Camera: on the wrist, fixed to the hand. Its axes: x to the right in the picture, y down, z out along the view.
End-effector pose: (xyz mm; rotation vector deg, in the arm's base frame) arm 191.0 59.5 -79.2 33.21 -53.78 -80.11
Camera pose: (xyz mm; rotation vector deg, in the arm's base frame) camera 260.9 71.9 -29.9 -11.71 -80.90 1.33
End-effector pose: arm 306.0 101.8 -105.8 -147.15 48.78 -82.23
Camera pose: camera 244.9 42.8 -121.8 -65.50 94.29 -30.42
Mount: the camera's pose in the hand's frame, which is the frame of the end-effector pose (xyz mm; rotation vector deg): -7.5 81.1 -28.9 18.98 -19.33 85.21
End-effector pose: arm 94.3 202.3 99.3 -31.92 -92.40 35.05
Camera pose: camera 124.8 259.6 42.2 -81.98 -62.76 119.76
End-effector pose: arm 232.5 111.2 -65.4 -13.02 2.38 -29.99
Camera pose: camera 263.0 177.3 -112.0 4.56 -11.34 56.66
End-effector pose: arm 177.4 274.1 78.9 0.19 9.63 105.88
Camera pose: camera 99.4 241.7 60.4 -44.17 -13.30 -162.40
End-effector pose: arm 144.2 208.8 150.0 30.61 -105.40 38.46
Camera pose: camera 114.7 288.7 135.3 -41.47 -129.39 111.63
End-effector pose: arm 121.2 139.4 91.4 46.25 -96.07 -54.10
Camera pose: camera 145.3 178.0 164.9 -29.87 -120.00 15.82
